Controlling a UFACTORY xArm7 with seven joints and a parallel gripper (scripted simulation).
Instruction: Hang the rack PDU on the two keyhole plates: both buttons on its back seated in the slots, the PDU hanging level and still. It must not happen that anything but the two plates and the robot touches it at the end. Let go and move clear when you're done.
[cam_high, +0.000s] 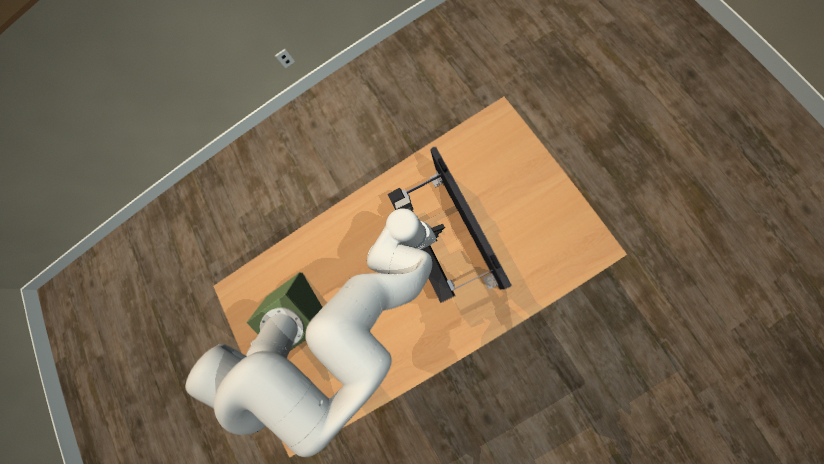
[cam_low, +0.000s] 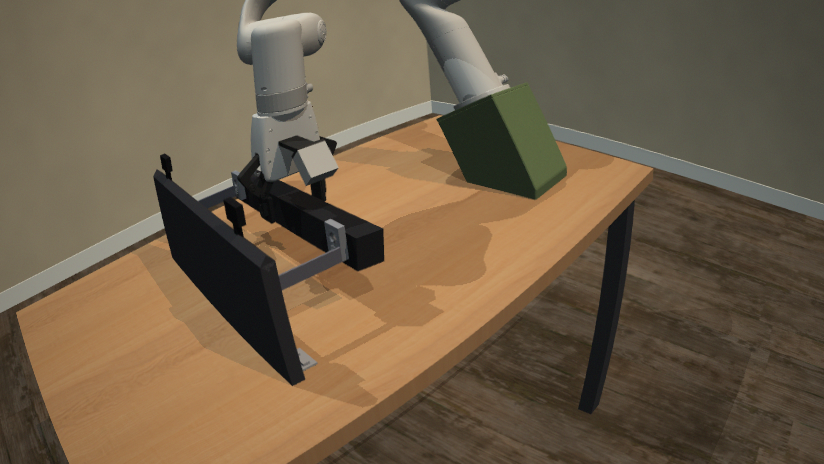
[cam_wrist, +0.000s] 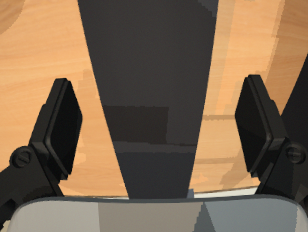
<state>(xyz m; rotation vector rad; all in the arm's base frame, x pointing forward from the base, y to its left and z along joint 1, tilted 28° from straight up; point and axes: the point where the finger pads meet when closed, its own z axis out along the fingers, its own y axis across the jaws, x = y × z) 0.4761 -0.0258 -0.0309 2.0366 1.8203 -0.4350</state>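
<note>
My hand is 20 mm short of the rack PDU and 10 mm above it. Round my hand: black upright panel (160 mm ahead, 30 mm below, 20 mm to the right).
</note>
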